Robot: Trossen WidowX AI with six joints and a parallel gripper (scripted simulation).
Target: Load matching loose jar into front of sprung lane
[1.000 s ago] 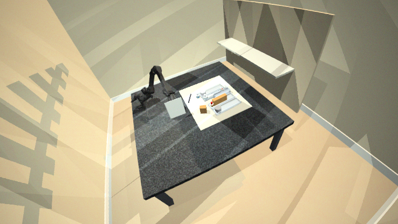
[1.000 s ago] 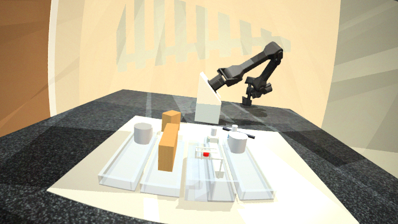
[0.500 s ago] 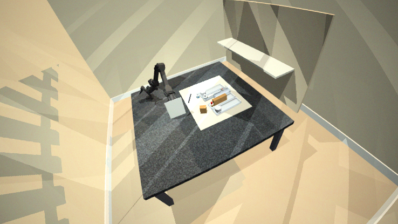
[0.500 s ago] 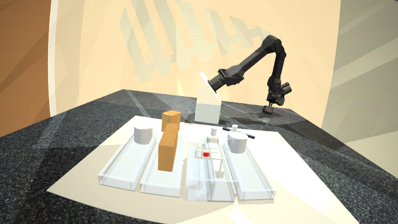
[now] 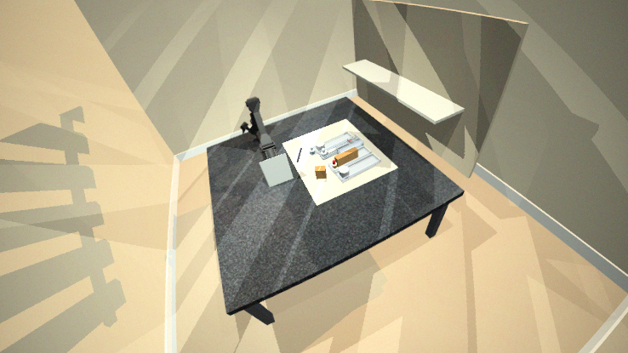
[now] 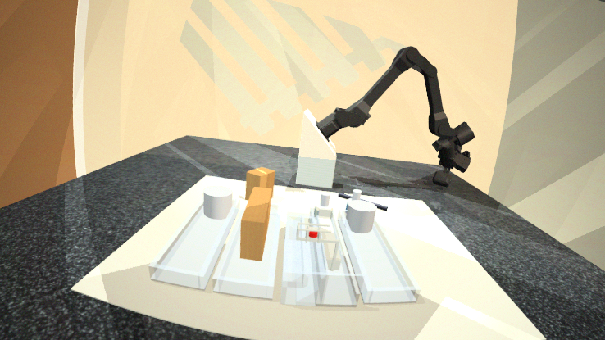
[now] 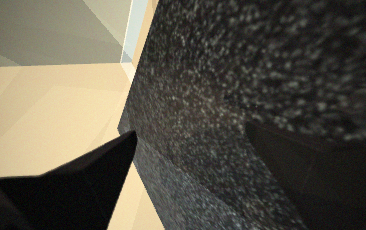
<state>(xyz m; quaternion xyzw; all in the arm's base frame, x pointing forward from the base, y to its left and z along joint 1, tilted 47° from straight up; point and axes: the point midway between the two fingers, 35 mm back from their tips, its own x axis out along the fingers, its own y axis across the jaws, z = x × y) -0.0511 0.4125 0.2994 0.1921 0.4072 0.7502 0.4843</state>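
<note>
The black rod lies 400 mm to the right of my gripper tip, 270 mm ahead of it and 30 mm below it. The rest, counted from my gripper tip: sprung lane (550 mm ahead, 540 mm to the right, 20 mm below); then red mark (590 mm ahead, 550 mm to the right, 40 mm above).
</note>
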